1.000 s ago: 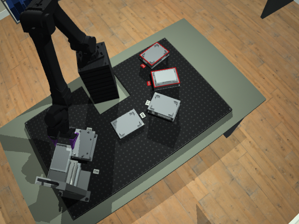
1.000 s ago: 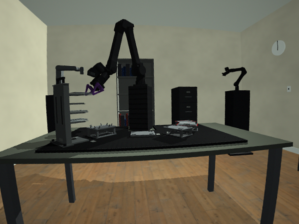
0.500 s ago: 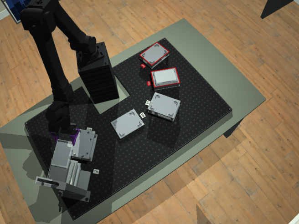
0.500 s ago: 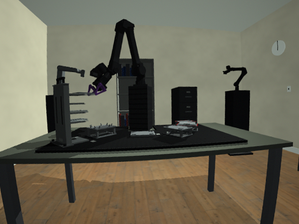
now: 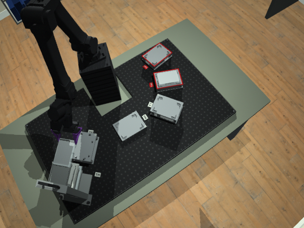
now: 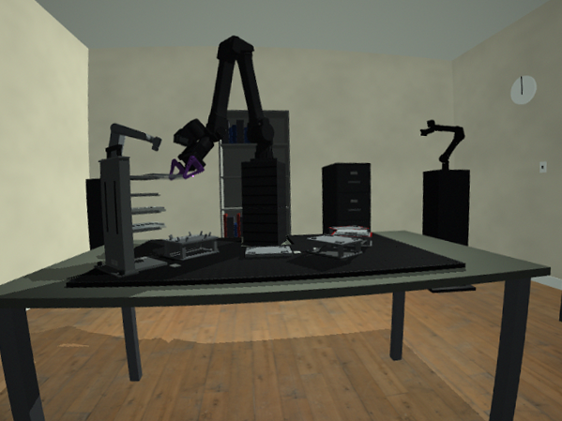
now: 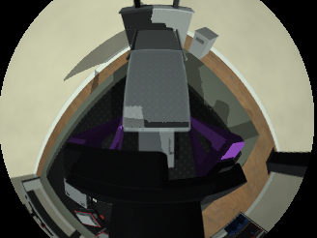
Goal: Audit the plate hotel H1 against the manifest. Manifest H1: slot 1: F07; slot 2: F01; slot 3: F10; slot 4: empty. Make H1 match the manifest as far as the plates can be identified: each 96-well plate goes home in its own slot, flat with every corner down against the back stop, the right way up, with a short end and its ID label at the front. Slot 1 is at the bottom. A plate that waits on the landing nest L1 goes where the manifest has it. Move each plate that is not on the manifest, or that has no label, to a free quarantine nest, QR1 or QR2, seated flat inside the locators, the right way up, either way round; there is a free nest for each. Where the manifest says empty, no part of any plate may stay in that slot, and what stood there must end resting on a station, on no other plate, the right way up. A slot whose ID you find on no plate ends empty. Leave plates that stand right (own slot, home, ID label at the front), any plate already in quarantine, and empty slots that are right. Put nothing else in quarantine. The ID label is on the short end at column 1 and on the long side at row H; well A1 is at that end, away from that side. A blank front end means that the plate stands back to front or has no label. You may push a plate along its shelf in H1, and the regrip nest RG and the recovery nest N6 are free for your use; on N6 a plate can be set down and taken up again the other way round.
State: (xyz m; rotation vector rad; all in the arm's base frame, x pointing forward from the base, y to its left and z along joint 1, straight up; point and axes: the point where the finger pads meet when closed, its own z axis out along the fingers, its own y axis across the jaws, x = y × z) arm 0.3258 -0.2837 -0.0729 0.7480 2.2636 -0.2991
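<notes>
Now: the grey 96-well plate 40 mm ahead of my hand and 30 mm to the right of it. Also, from my hand: plate hotel H1: 180 mm ahead, 130 mm to the right, 120 mm below; then recovery nest N6: 40 mm behind, 310 mm to the left, 280 mm below; then regrip nest RG: 40 mm behind, 30 mm to the left, 230 mm below.
</notes>
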